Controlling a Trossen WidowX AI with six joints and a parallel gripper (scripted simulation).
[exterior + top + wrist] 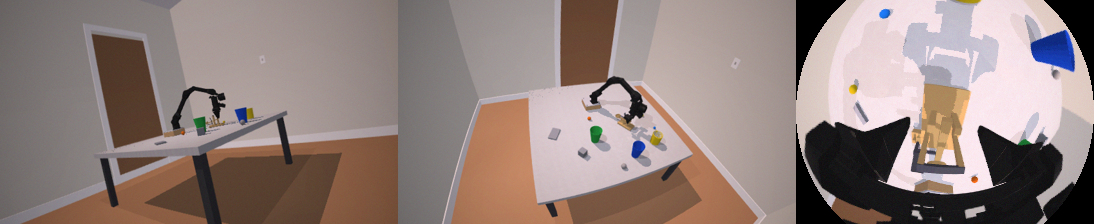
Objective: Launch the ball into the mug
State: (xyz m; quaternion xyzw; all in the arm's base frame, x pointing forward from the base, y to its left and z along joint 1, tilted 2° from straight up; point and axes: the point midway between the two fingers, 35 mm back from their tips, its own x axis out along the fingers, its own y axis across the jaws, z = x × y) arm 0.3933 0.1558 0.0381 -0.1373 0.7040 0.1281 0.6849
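The orange ball is 22 cm behind my gripper tip, 29 cm to the right of it and 5 cm below it. The rest, counted from my gripper tip: wooden catapult (7 cm behind, 2 cm to the right, 2 cm below); then small blue ball (13 cm ahead, 22 cm to the left, 6 cm below); then small yellow ball (7 cm behind, 23 cm to the left, 6 cm below).
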